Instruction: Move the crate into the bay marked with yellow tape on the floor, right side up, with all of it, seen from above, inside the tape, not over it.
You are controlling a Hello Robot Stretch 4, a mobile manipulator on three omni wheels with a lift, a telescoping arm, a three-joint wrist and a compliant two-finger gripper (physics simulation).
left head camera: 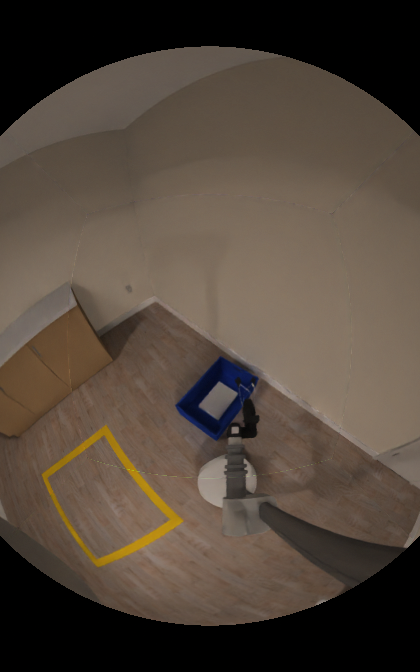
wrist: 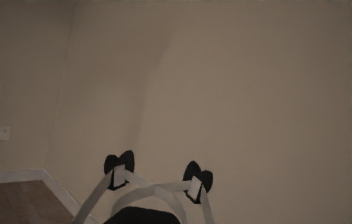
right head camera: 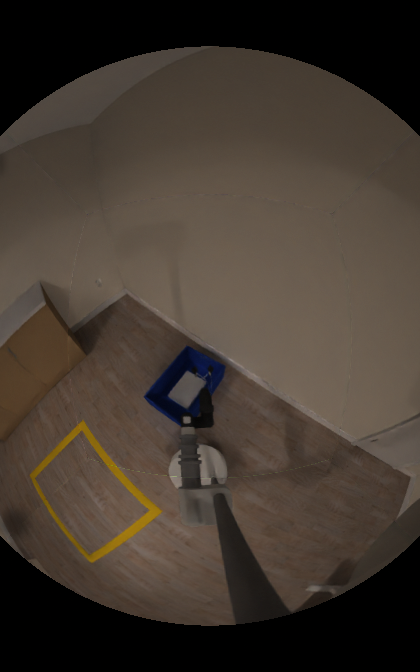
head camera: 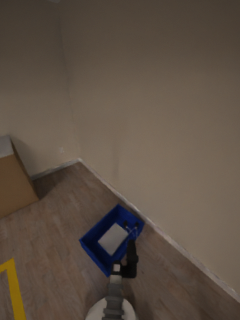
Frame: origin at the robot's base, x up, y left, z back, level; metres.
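Seen in the pictures: gripper, between the fingertips: [wrist: 159,168] [head camera: 131,220].
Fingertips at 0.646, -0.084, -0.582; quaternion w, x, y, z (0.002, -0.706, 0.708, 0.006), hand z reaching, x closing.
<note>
A point is followed by its place in that frame, as x, y, z.
The blue crate [head camera: 97,254] {-0.010, 0.213, -0.525} [left head camera: 196,420] [right head camera: 162,407] stands upright on the floor, its far right corner close to the wall, with a pale rectangle on its inside bottom. It is outside the yellow tape [head camera: 16,290] {-0.028, 0.897, -0.145} [left head camera: 75,451] [right head camera: 57,449], which lies to the left and nearer the robot. My gripper [head camera: 131,225] {0.646, -0.084, -0.582} [left head camera: 246,382] [right head camera: 202,370] [wrist: 159,168] {0.646, -0.084, -0.582} is open, its fingertips apart. From above, they overlap the crate's right part near its far right side; their height over it is hard to tell. The wrist and gripper body hide part of the near right side. The crate does not show in the wrist view.
A wooden cabinet [head camera: 15,185] {0.429, 1.319, -0.991} [left head camera: 65,350] [right head camera: 35,360] with a grey top stands at the left. The wall runs diagonally behind the crate. The robot's round white base [left head camera: 210,480] [right head camera: 217,465] is on the floor between the crate and the camera, right of the tape.
</note>
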